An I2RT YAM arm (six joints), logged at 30 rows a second.
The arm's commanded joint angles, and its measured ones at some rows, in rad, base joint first. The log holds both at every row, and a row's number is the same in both.
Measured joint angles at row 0:
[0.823 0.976 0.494 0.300 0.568 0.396]
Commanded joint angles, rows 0 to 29:
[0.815 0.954 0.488 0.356 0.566 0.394]
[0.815 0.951 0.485 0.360 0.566 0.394]
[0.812 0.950 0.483 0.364 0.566 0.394]
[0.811 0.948 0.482 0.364 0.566 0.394]
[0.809 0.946 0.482 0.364 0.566 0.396]
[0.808 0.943 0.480 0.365 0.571 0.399]
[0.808 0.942 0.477 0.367 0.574 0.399]
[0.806 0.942 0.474 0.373 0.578 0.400]
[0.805 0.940 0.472 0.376 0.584 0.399]
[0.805 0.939 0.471 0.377 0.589 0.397]
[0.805 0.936 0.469 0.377 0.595 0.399]
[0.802 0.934 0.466 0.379 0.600 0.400]
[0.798 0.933 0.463 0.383 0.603 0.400]
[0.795 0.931 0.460 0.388 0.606 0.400]
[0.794 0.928 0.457 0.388 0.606 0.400]
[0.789 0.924 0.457 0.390 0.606 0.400]
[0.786 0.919 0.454 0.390 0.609 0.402]
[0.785 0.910 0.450 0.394 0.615 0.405]
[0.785 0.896 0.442 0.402 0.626 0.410]
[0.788 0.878 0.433 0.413 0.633 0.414]
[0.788 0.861 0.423 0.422 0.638 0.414]
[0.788 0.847 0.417 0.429 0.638 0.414]
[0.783 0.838 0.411 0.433 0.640 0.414]
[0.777 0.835 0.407 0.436 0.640 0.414]
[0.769 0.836 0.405 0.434 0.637 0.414]
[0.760 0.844 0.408 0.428 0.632 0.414]
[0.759 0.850 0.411 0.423 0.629 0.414]
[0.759 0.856 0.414 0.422 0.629 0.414]
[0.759 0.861 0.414 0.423 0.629 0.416]
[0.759 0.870 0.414 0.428 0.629 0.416]
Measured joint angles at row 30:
[0.763 0.857 0.410 0.372 0.615 0.402]
